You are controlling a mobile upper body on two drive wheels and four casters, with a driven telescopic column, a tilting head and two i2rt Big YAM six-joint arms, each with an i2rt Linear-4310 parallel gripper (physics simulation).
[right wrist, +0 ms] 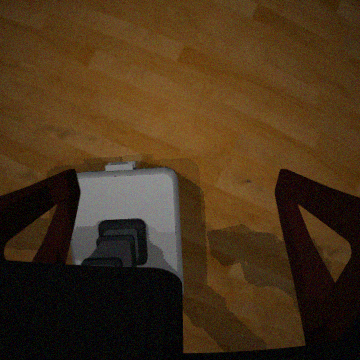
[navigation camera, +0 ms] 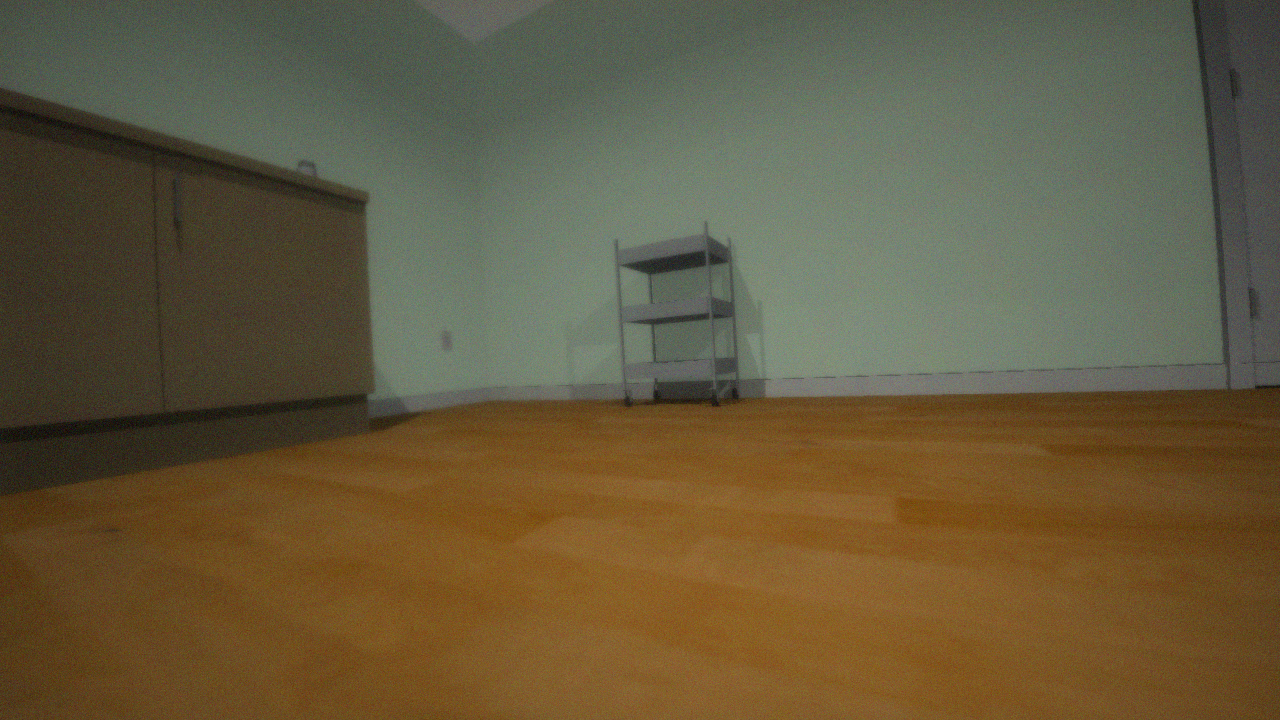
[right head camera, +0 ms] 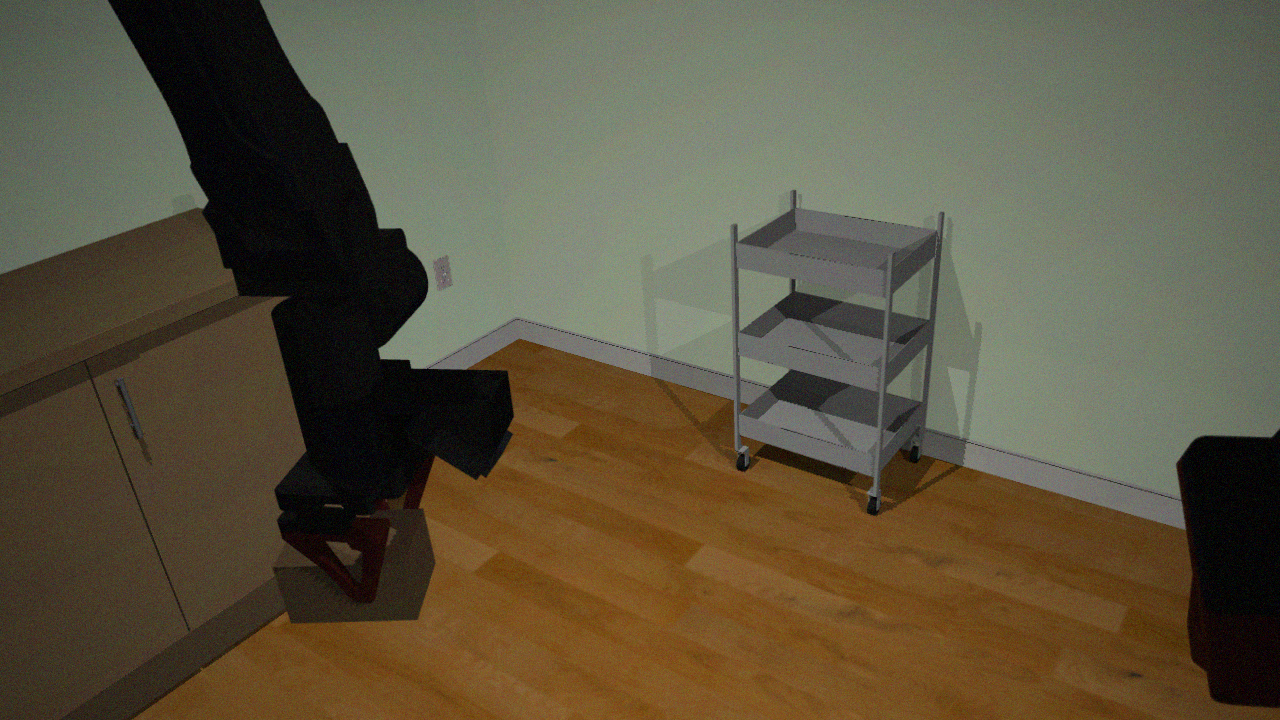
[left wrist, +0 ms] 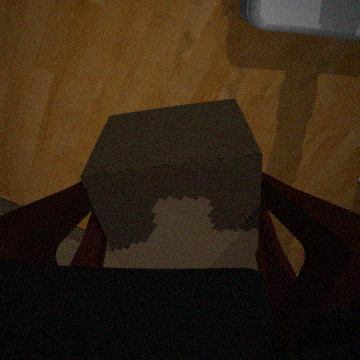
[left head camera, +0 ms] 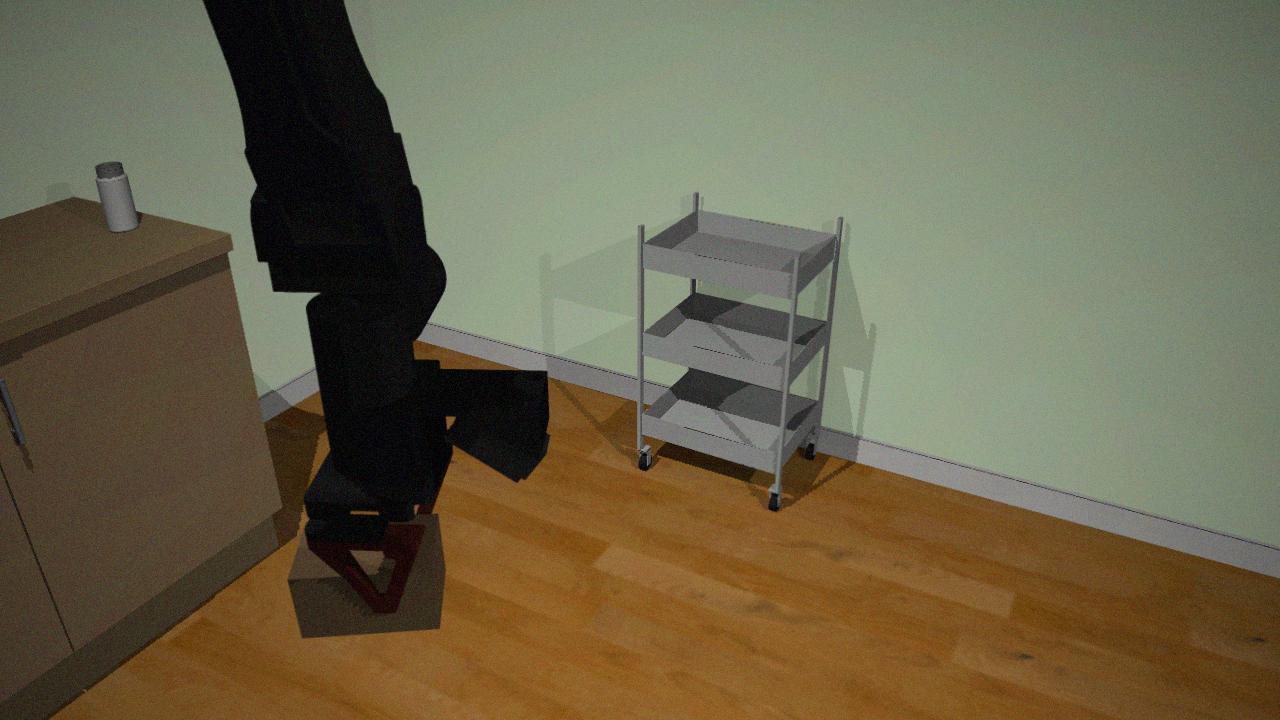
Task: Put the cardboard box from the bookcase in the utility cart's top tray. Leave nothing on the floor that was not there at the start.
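Places are measured from the left arm's base along level axes (x ahead, y left, z up), in metres.
Where they show: left gripper, fingertip midpoint: point(right head camera: 382, 569) point(left wrist: 179, 179) point(left head camera: 398, 578); right gripper, fingertip midpoint: point(right wrist: 177, 179).
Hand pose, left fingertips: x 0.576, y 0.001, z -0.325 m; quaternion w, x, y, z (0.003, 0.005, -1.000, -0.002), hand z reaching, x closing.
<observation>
Things, the pixels of their top centre, and the offset from my left fingertips. "spot": a spot on its surface instead.
- brown cardboard box at its top centre: point(left wrist: 185, 255) point(left head camera: 366, 544) point(right head camera: 350, 536) 0.002 m back, 0.017 m left, 0.030 m up
- wooden cabinet at a spot on its surface: point(left head camera: 134, 465) point(navigation camera: 264, 296) spot: 1.111 m ahead, 0.966 m left, 0.693 m down
- white bottle at its top centre: point(left head camera: 108, 165) point(navigation camera: 306, 163) 1.441 m ahead, 1.059 m left, 0.123 m down
A brown cardboard box point(left head camera: 420, 582) point(right head camera: 407, 573) point(left wrist: 175, 140) is held between the dark red fingers of my left gripper point(left head camera: 380, 573) point(right head camera: 353, 564) point(left wrist: 179, 179). The gripper is shut on it, above the floor. A grey utility cart point(left head camera: 720, 271) point(right head camera: 810, 266) point(navigation camera: 671, 308) with three trays stands near the green wall, beyond the box. No object shows in its top tray. My right gripper point(right wrist: 177, 179) is open, with no object between its fingers; part of it shows at the right edge of the right head camera view. The bookcase does not show.
A wooden cabinet point(left head camera: 134, 465) point(right head camera: 205, 465) point(navigation camera: 259, 295) stands at the left, close to the held box in the head views. A white bottle point(left head camera: 117, 201) stands on its top. The robot's pale base point(left wrist: 300, 15) point(right wrist: 150, 200) shows in both wrist views. A door frame point(navigation camera: 1221, 223) is at the far right.
</observation>
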